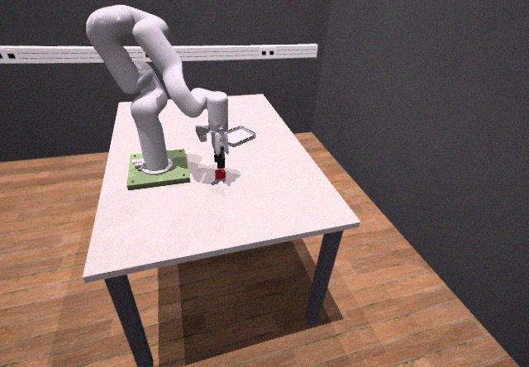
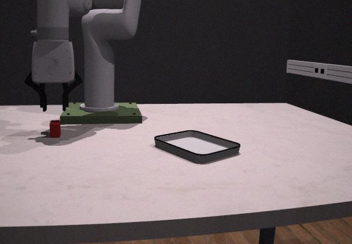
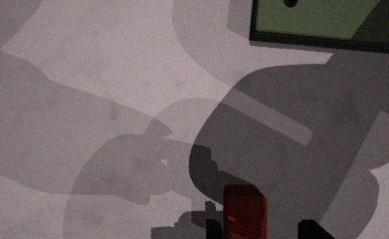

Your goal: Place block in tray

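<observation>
Now: hand 70 mm above the red block. Also, from my hand: white tray (330 mm to the left, 140 mm ahead, 70 mm below).
</observation>
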